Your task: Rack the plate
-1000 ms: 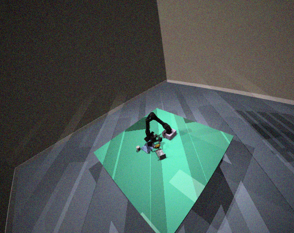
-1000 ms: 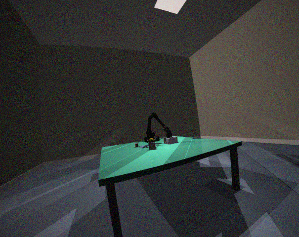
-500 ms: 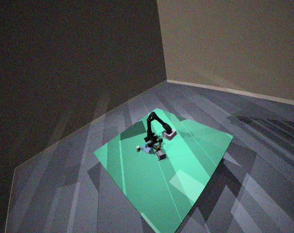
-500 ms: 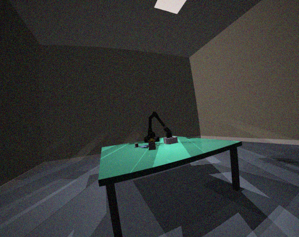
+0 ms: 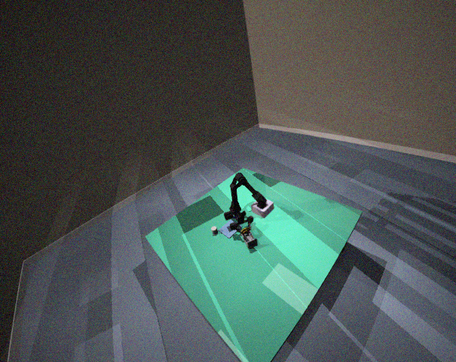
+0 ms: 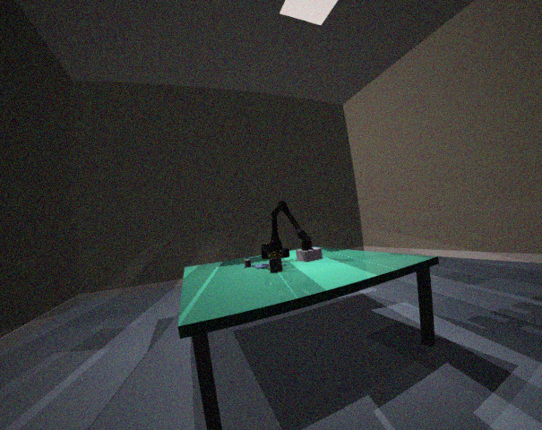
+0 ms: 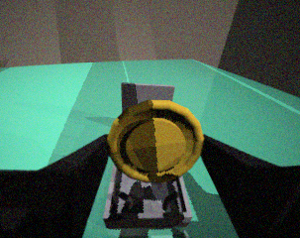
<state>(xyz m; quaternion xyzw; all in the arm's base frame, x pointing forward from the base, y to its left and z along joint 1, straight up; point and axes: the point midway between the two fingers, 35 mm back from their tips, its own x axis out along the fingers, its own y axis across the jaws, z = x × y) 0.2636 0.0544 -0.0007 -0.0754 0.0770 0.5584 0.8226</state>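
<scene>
Now: the dish rack 1 cm ahead of my gripper tip, 3 cm to the left of it and 5 cm below it. Round my gripper tip: blue spoon 8 cm behind, 22 cm to the right, 7 cm below; then light blue mat 3 cm ahead, 17 cm to the right, 7 cm below; then yellow-brown plate 1 cm to the right.
</scene>
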